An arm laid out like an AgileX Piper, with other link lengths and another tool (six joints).
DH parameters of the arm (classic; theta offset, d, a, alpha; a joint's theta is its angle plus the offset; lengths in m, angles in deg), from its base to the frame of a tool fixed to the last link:
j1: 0 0.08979 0 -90
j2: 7.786 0 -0.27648 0
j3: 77.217 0 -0.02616 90
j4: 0 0.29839 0 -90
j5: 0 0 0 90
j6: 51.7 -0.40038 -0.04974 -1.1
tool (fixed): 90 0.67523 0 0
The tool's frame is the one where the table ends.
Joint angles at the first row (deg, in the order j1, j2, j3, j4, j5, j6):
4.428, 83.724, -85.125, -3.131, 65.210, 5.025
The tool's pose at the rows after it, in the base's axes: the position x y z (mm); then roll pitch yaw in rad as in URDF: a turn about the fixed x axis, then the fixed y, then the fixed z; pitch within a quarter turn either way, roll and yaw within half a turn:
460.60 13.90 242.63 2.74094 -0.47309 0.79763
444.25 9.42 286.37 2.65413 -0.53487 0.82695
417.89 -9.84 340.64 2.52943 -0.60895 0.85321
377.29 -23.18 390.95 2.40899 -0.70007 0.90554
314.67 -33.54 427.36 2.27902 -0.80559 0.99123
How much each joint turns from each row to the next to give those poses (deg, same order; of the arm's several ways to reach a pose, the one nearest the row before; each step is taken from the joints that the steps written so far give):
3.868, -4.311, -0.023, -0.943, 1.677, 2.144
1.084, -5.376, -0.001, -2.289, 0.047, 1.588
0.001, -6.866, -0.001, -3.370, 0.017, 1.697
-0.002, -8.502, 1.064, -1.500, 0.051, 0.827
-0.001, -12.439, 4.409, 0.066, -0.004, 0.437

